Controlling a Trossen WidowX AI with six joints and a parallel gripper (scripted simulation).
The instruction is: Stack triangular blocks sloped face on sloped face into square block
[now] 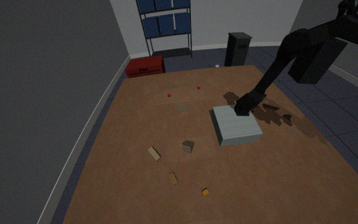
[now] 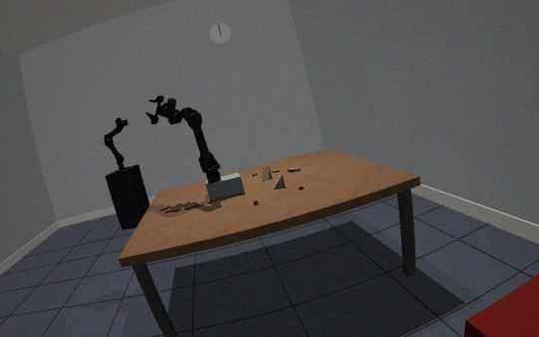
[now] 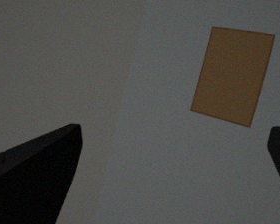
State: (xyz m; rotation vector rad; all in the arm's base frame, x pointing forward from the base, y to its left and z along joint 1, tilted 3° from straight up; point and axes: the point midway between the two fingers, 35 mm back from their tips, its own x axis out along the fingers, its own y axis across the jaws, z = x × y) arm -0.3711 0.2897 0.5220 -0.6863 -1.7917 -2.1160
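Right now the tan triangular block is 74 cm ahead of my gripper tip, 59 cm below it and 40 cm to the right of it. The rest, counted from my gripper tip: small red piece 84 cm ahead, 61 cm below, 54 cm to the right; small orange block 61 cm below, 59 cm ahead, 5 cm to the left.
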